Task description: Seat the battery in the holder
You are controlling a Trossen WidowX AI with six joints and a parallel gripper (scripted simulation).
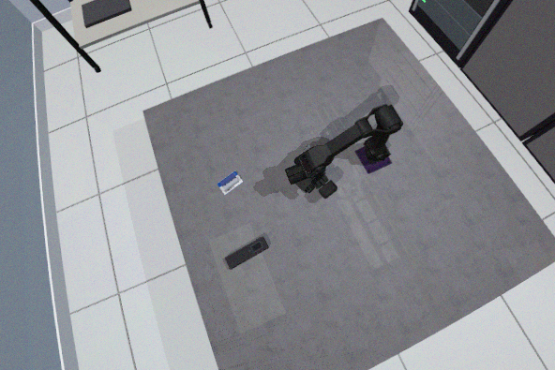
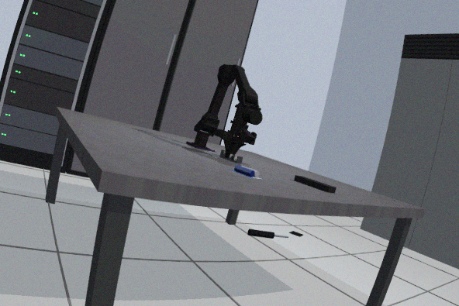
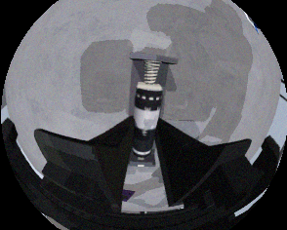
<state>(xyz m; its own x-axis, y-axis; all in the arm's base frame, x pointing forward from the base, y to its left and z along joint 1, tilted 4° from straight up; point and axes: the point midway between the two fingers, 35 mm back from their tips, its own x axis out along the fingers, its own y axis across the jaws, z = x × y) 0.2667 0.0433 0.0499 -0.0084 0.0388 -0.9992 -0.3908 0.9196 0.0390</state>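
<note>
Right now my gripper tip is 10 mm below the battery. Also, from my gripper tip: flat black block: 320 mm ahead, 200 mm to the left, 10 mm above; white card: 330 mm ahead, 80 mm to the right.
</note>
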